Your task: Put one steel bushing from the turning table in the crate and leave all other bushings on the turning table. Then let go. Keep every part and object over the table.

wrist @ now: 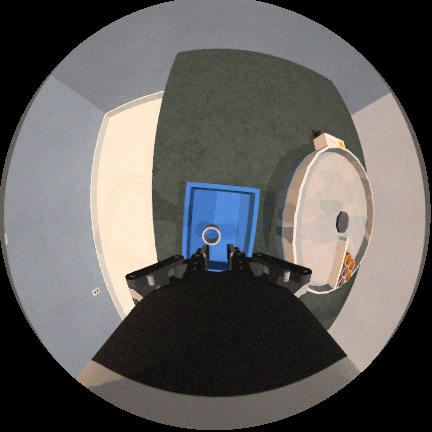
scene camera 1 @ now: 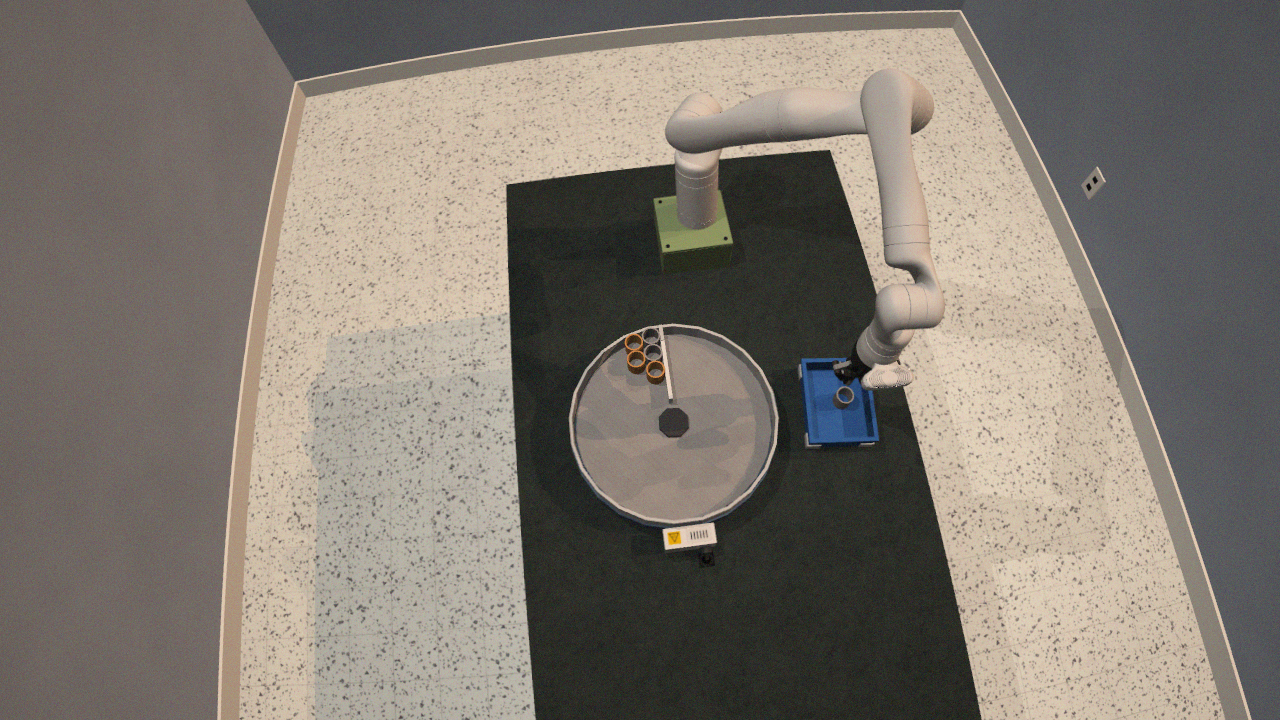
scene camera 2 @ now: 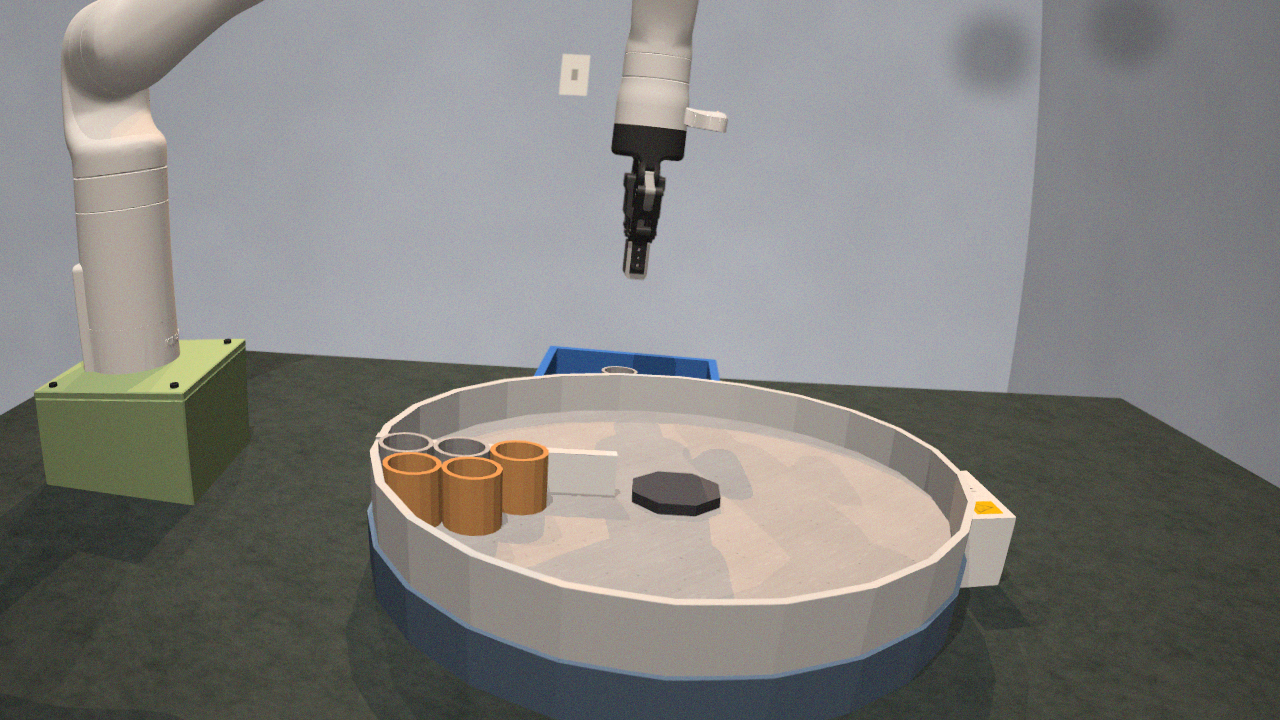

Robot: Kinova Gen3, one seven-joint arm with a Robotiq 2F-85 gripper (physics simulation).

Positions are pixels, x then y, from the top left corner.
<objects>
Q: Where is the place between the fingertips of my gripper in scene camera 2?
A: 634, 276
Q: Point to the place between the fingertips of my gripper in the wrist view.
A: At 217, 250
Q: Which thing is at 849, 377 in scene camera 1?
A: My gripper.
</objects>
